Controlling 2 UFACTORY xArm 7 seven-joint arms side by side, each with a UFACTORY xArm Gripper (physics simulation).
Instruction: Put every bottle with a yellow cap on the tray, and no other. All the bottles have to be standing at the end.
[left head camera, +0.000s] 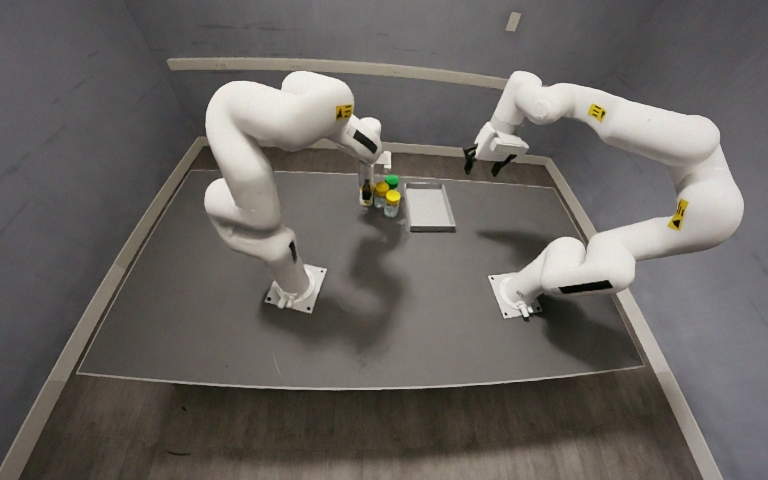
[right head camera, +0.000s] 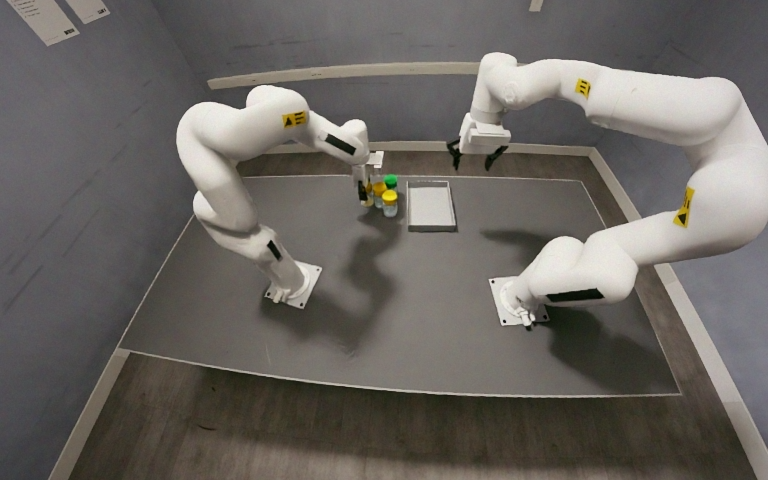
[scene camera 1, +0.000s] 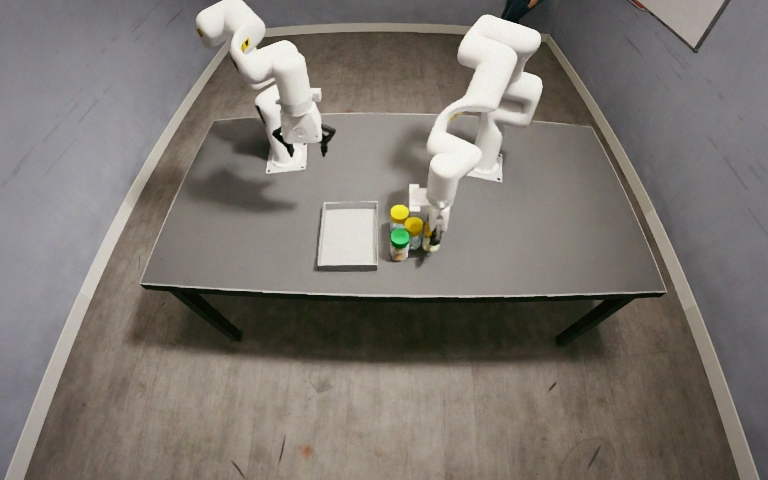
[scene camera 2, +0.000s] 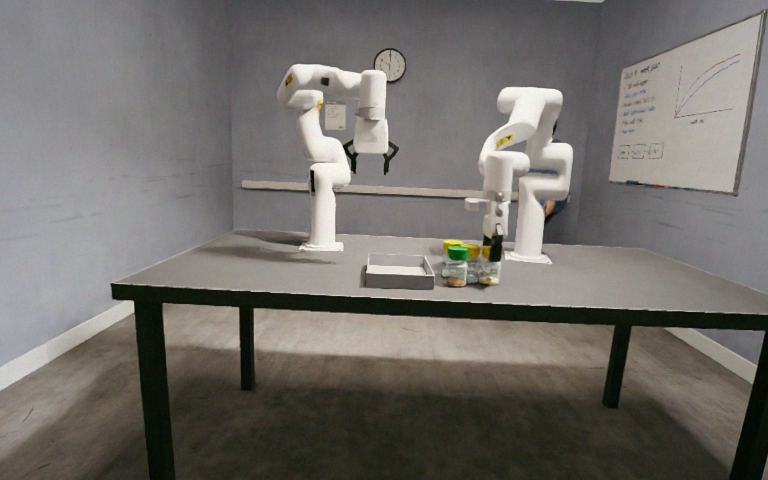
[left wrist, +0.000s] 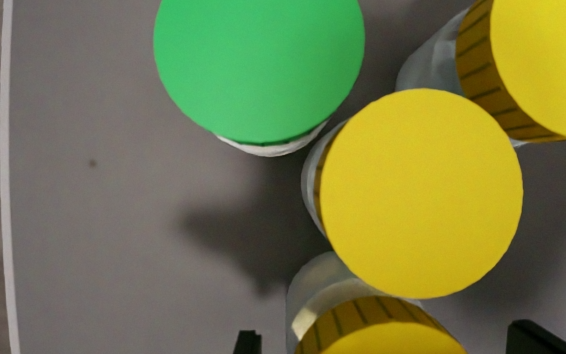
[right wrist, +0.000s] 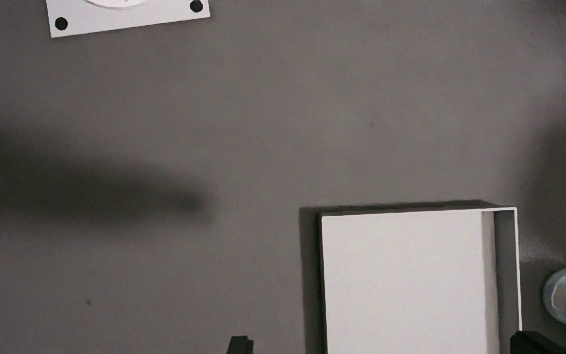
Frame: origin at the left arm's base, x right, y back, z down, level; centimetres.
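Seen in the pictures: left gripper, fingertip midpoint: (left head camera: 366, 191) (right head camera: 365, 191) (scene camera 1: 433, 231) (scene camera 2: 490, 257); right gripper, fingertip midpoint: (left head camera: 480, 172) (right head camera: 471, 167) (scene camera 1: 308, 154) (scene camera 2: 369, 174); left arm's base, link origin: (left head camera: 296, 285) (right head camera: 293, 282) (scene camera 1: 482, 163) (scene camera 2: 526, 257); right arm's base, link origin: (left head camera: 514, 293) (right head camera: 518, 299) (scene camera 1: 287, 157) (scene camera 2: 322, 246).
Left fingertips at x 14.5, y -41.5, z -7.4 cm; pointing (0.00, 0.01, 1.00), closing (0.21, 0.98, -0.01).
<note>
Pixels of each thing's top centre, then the offset from my left fingertips to it. Level surfaces: height alone.
- green-capped bottle, top centre: (left wrist: 258, 36) (scene camera 2: 458, 248) (scene camera 1: 400, 236) (right head camera: 390, 179) (left head camera: 392, 179) dx +9.1, dy -6.0, dz -3.1 cm
- grey tray, top centre: (right wrist: 425, 341) (scene camera 2: 398, 263) (scene camera 1: 348, 231) (right head camera: 429, 201) (left head camera: 428, 202) dx +25.9, dy -3.7, dz +3.4 cm
- dark grey table, surface height: dz +7.4 cm
Three yellow-capped bottles stand clustered: one near the tray (left head camera: 391, 204) (scene camera 1: 399, 213) (left wrist: 530, 65), a middle one (left head camera: 381, 191) (scene camera 1: 414, 225) (left wrist: 422, 195), and an outer one (scene camera 1: 431, 245) (scene camera 2: 489, 274) (left wrist: 380, 332). A green-capped bottle (left head camera: 391, 181) (scene camera 1: 399, 240) (scene camera 2: 456, 263) (left wrist: 260, 65) stands beside them. The grey tray (left head camera: 431, 229) (scene camera 1: 347, 267) (scene camera 2: 399, 280) (right wrist: 507, 275) is empty. My left gripper (left head camera: 366, 198) (scene camera 2: 491, 254) is low around the outer bottle, its fingers open with gaps beside the cap. My right gripper (left head camera: 481, 172) (scene camera 1: 307, 153) (scene camera 2: 369, 172) is open and empty, high above the table.
The middle bottle stands very close to the outer one. The left arm's base plate (left head camera: 317, 277) and the right arm's base plate (left head camera: 498, 281) are fixed on the dark grey table (left head camera: 430, 350) (scene camera 1: 509, 254). The table's edge runs beyond the tray and bottles.
</note>
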